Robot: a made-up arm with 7 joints.
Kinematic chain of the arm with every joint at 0, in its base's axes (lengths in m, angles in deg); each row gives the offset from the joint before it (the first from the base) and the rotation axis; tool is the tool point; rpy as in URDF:
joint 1: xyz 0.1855 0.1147 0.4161 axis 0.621 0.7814 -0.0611
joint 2: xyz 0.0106 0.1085 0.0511 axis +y
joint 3: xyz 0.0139 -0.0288 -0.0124 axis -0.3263 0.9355 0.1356
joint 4: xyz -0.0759 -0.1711 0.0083 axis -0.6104 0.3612 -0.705
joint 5: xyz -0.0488 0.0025 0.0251 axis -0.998 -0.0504 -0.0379
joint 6: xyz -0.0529 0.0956 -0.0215 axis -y
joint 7: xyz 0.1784 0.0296 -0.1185 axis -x
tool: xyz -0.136 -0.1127 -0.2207 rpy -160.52 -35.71 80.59
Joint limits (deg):
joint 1: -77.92..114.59
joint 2: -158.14..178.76
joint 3: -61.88..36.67
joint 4: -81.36..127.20
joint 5: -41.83..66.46
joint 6: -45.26..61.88
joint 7: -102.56..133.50
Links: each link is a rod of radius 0.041 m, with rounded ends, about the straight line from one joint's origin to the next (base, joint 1, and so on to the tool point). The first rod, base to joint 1, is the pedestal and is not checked.
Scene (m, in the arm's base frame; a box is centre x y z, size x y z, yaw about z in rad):
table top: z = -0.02
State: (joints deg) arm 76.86 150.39 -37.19 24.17 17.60 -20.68 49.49
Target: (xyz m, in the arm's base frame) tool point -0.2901 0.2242 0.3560
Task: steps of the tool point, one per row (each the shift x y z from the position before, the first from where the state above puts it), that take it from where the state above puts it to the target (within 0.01 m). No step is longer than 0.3 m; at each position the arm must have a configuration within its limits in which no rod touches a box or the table.
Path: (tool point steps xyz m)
1: -0.0775 -0.0233 0.2360
2: -0.1900 0.0820 0.1616
3: -0.2274 0.1499 0.0020
4: -0.1638 0.1550 -0.1648
5: -0.0261 0.1084 -0.2591

